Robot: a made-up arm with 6 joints.
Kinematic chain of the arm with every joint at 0, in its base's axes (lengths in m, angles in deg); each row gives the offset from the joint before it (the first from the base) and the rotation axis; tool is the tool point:
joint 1: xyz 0 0 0.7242 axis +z
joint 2: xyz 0.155 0 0 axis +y
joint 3: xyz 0 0 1.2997 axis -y
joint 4: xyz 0 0 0.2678 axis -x
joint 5: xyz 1.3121 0 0 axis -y
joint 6: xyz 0.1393 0 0 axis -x
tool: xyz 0 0 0
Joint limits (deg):
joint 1: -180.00..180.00
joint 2: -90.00..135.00
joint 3: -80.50..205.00
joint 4: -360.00..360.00
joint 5: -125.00..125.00
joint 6: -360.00..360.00
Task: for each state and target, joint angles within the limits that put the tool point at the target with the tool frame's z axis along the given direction. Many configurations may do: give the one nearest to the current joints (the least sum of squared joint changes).
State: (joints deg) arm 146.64 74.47 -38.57 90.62 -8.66 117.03
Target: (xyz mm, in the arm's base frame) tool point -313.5 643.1 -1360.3 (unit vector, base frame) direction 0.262 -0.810 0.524
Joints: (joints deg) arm 116.76 123.00 1.59 75.37 -4.12 97.13
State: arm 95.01 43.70 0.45 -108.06 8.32 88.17
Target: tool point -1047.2 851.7 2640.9 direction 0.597 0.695 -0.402
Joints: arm 141.35 -5.99 9.56 -154.31 10.65 41.35
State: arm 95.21 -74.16 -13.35 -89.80 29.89 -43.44
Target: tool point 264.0 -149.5 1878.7 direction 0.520 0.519 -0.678
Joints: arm 132.86 -90.00 -49.63 -57.90 51.08 -57.42
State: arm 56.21 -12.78 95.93 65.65 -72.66 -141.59
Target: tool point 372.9 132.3 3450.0 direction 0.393 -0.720 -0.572
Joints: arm 29.54 7.11 85.53 53.08 -38.14 -155.72
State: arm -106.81 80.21 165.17 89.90 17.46 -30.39
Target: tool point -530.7 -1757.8 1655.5 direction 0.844 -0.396 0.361
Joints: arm -105.08 110.71 171.24 102.10 -23.90 -13.15
